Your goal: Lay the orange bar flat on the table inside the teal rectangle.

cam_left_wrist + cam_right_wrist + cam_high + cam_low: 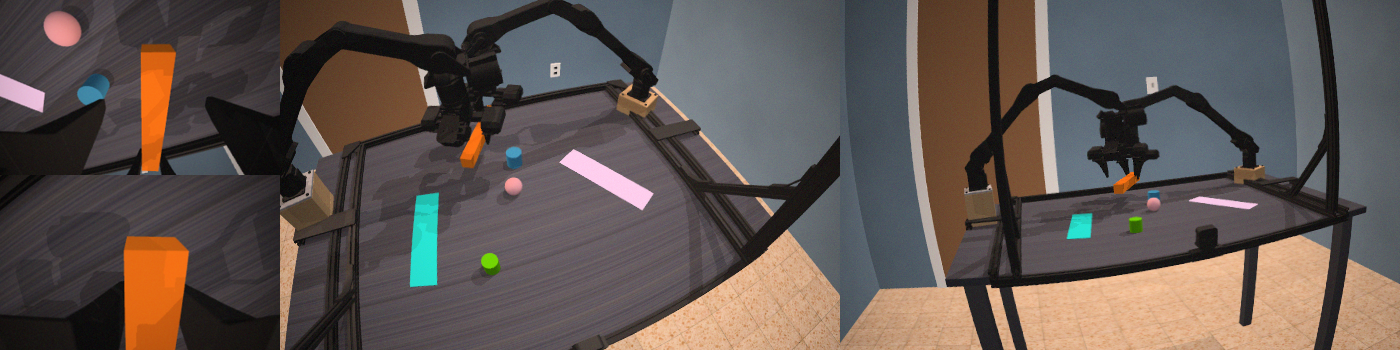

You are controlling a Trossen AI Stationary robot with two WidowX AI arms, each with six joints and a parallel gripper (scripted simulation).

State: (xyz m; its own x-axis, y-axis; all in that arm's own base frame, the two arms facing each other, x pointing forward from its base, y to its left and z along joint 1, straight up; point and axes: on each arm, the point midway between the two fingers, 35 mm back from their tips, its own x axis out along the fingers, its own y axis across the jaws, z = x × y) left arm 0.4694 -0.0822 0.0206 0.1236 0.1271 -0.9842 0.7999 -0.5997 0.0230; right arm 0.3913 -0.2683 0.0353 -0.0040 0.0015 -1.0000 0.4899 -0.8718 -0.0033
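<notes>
Now: the orange bar 70 mm below my left hand, 60 mm ahead of it and 40 mm to the right of it. From my left hand the other things lie so: teal rectangle (170 mm to the left, 130 mm below, 130 mm behind); blue cylinder (110 mm below, 100 mm to the right, 10 mm behind); pink ball (110 mm below, 100 mm behind, 70 mm to the right).
My right hand is 60 mm past the orange bar, 40 mm to the right of it and 30 mm above it. The rest, counted from my right hand: blue cylinder: 140 mm behind, 80 mm below, 20 mm to the right; then lavender rectangle: 280 mm behind, 210 mm to the right, 90 mm below; then pink ball: 220 mm behind, 70 mm below, 20 mm to the left.
</notes>
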